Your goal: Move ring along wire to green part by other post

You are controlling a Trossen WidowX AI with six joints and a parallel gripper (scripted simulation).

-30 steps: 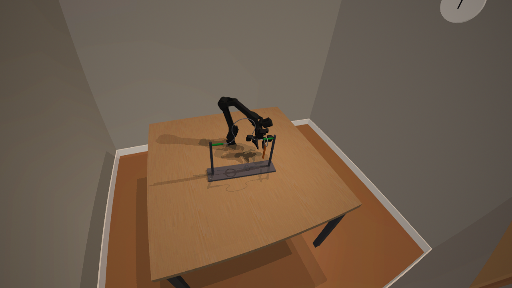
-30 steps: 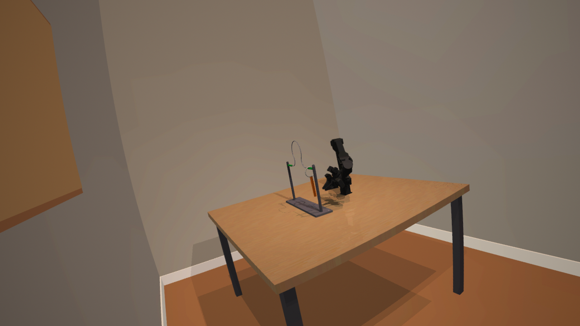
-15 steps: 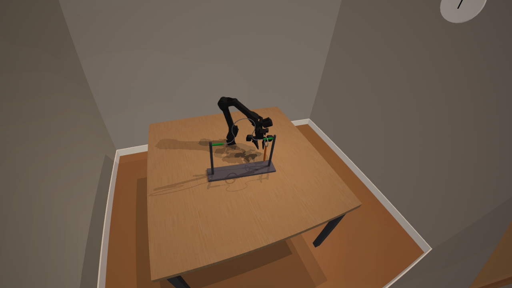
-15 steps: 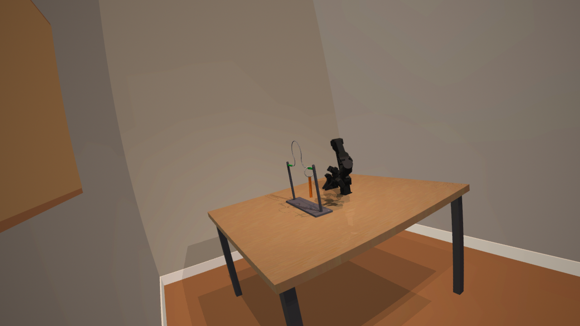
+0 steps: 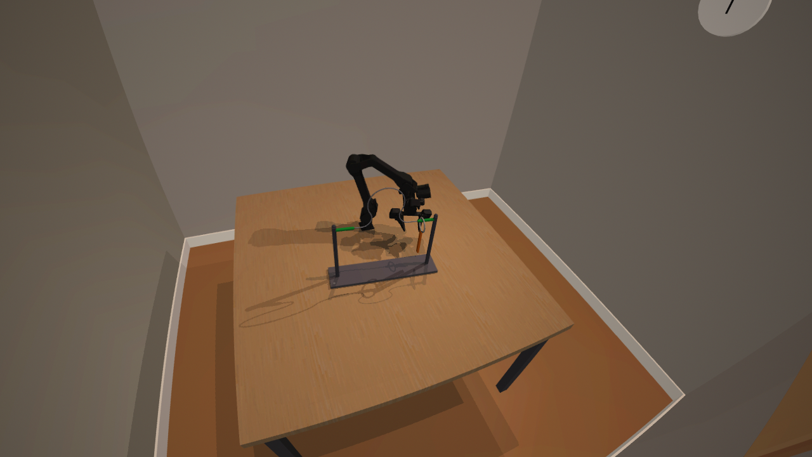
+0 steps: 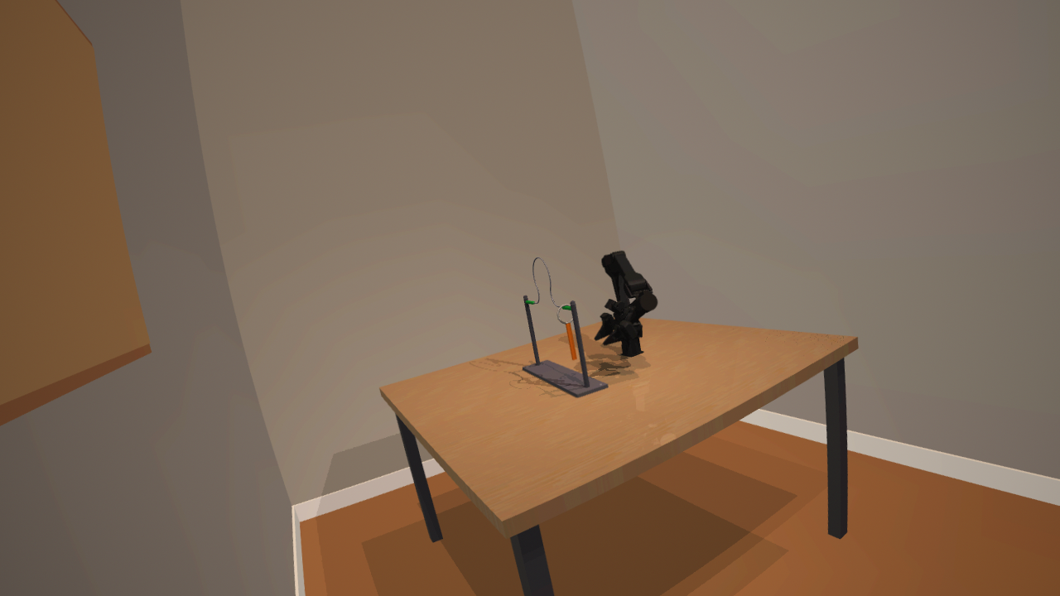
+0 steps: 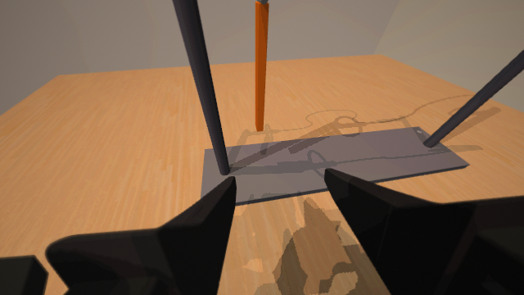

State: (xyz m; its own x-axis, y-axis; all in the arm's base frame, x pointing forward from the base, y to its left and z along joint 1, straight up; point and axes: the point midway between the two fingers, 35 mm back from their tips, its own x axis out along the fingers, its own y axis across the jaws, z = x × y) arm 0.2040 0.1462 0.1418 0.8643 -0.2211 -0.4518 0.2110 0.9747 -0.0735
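Right now the ring with orange handle is 100 mm ahead of my gripper tip, 70 mm above it and 10 mm to the right of it.
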